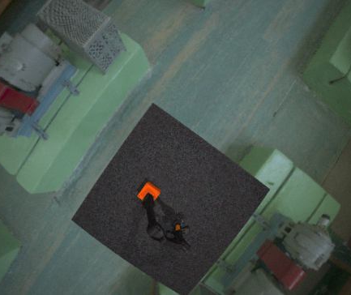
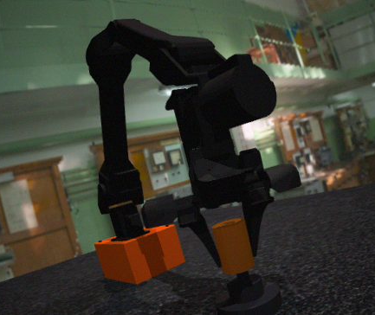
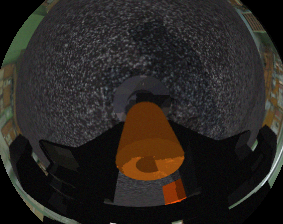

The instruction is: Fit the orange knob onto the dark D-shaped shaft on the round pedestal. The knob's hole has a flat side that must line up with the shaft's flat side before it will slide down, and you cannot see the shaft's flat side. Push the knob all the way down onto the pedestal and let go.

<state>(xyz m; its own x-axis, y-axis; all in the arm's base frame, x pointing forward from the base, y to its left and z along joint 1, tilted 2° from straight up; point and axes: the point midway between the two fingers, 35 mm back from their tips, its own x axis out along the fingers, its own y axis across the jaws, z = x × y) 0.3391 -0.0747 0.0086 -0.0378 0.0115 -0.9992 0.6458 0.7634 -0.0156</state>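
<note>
The orange knob is 2 cm above my gripper tip. Also, from my gripper tip: dark shaft pedestal (1 cm ahead, 4 cm below).
</note>
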